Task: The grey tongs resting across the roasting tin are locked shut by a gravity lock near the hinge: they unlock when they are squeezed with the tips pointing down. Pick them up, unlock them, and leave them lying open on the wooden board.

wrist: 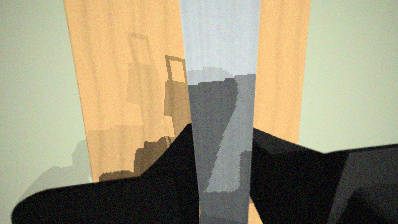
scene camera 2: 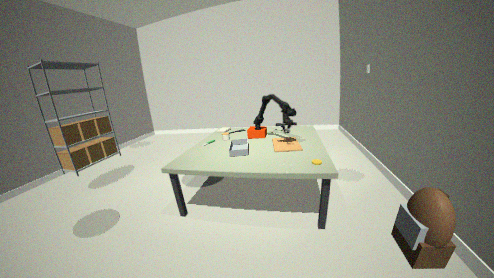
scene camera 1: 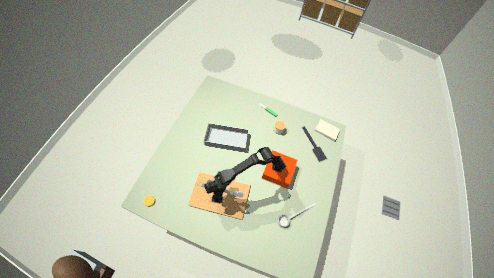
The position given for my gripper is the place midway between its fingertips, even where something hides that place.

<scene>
In view: my gripper point(wrist: 210, 128) and a wooden board point(wrist: 131, 73).
</scene>
